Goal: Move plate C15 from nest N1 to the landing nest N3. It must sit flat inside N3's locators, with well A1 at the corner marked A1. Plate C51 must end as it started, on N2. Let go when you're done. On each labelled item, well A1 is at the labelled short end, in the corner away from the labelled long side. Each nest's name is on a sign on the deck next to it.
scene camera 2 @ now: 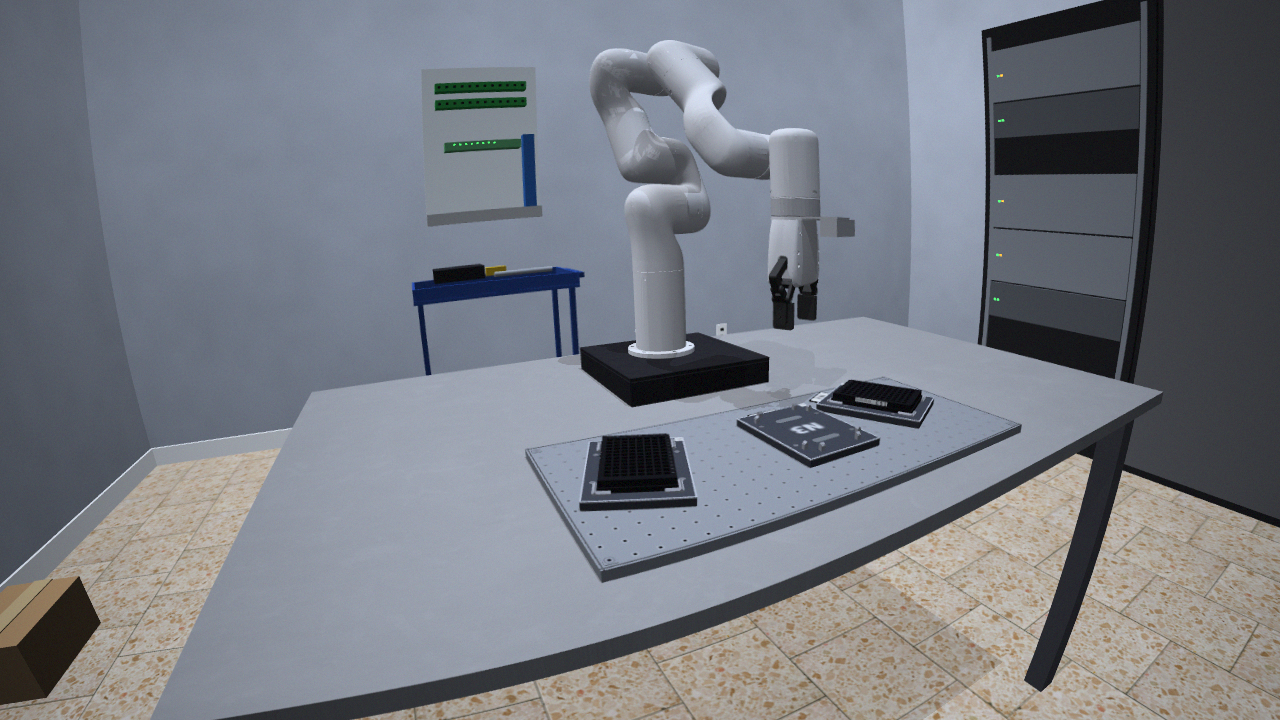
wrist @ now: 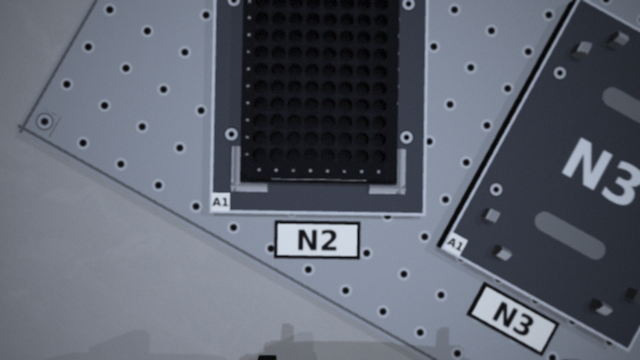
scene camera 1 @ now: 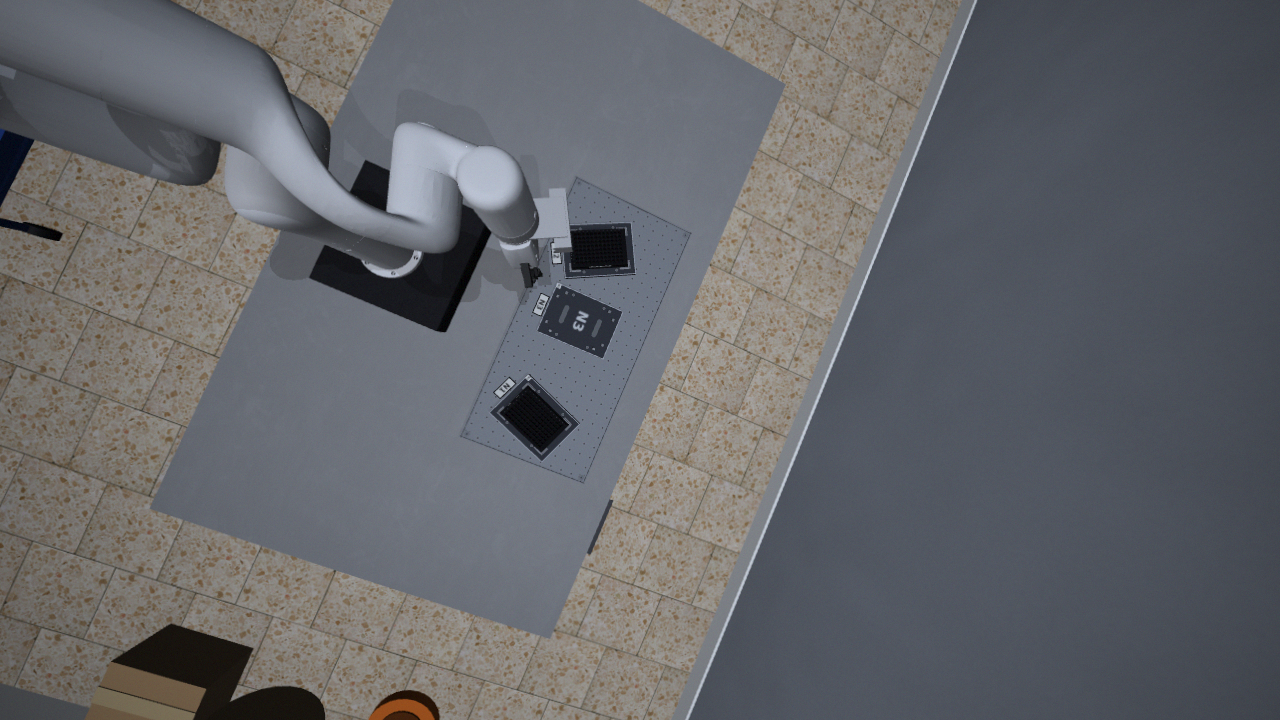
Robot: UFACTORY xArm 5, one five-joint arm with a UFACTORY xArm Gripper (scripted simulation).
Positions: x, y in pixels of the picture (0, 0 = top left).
Scene:
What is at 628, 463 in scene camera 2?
A black well plate.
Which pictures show the black well plate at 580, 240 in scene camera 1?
Scene camera 2, the wrist view and scene camera 1: all of them.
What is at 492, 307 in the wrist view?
An N3 sign.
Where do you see a black well plate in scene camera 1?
At 540, 424

